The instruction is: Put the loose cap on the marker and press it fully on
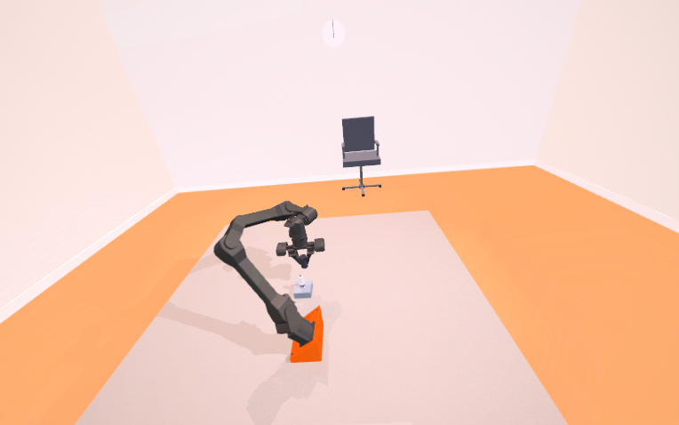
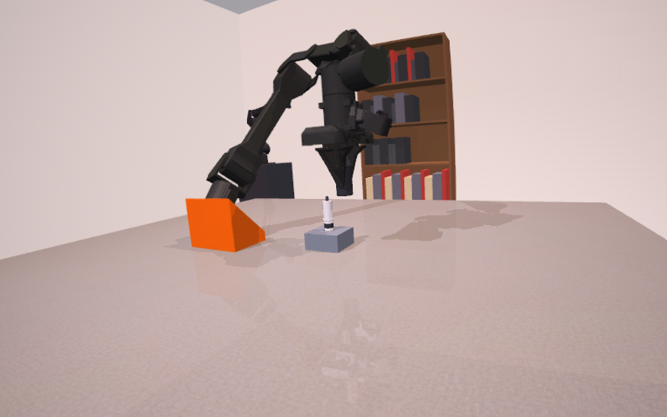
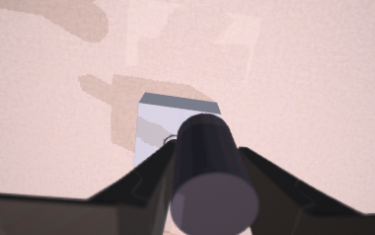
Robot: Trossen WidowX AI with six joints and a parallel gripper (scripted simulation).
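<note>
My gripper tip is now 10 cm above the grey holder block, 4 cm past it and 1 cm to the right of it. The rest, counted from my gripper tip: dark cylindrical cap: 1 cm above.
</note>
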